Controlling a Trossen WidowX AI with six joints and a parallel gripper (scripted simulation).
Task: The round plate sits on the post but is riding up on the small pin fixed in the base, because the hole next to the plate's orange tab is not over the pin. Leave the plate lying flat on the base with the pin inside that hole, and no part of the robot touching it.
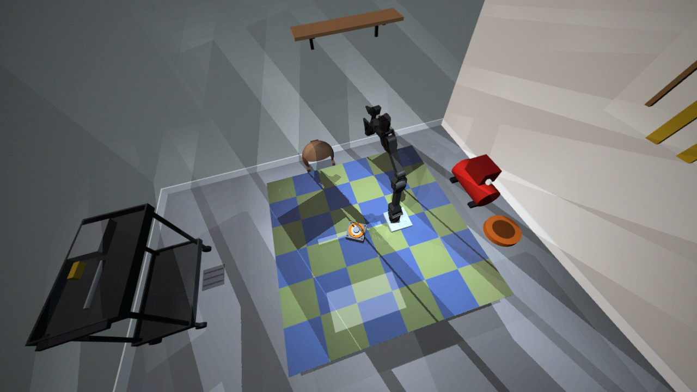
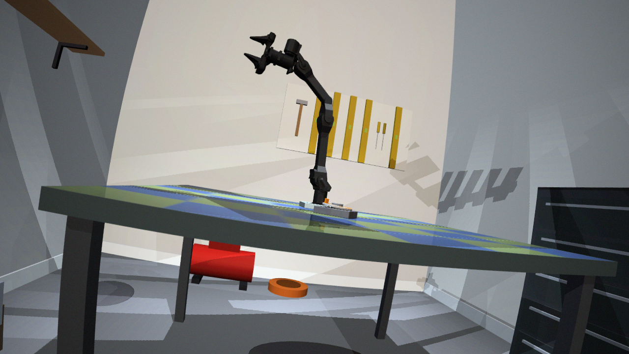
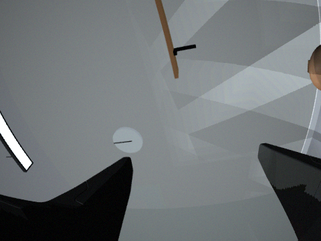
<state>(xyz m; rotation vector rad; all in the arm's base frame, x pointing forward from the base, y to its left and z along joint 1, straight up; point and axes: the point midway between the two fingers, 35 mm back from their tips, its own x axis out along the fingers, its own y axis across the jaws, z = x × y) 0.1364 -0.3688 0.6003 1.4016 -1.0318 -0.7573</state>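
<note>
My gripper tip is now 140 mm short of the plate, 440 mm to the right of it and 590 mm above it. Also, from my gripper tip: grey square base (130 mm ahead, 460 mm to the left, 600 mm below).
</note>
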